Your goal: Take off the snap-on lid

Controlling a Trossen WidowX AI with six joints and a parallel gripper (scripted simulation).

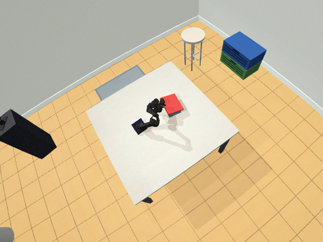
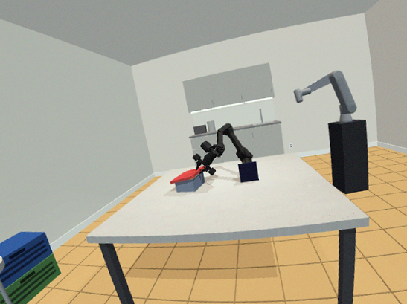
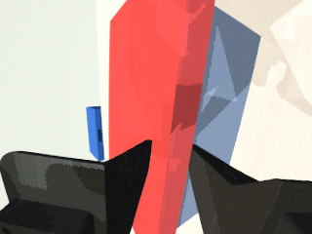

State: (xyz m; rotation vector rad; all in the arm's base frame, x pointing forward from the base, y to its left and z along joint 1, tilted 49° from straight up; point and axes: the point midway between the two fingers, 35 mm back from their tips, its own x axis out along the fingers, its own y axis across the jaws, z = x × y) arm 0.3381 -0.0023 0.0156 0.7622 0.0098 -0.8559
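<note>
Now: the lid 70 mm ahead of my gripper tip, 20 mm to the right of it and 10 mm below it. From my gripper tip the other things lie so: storage box (70 mm ahead, 60 mm below, 20 mm to the right).
</note>
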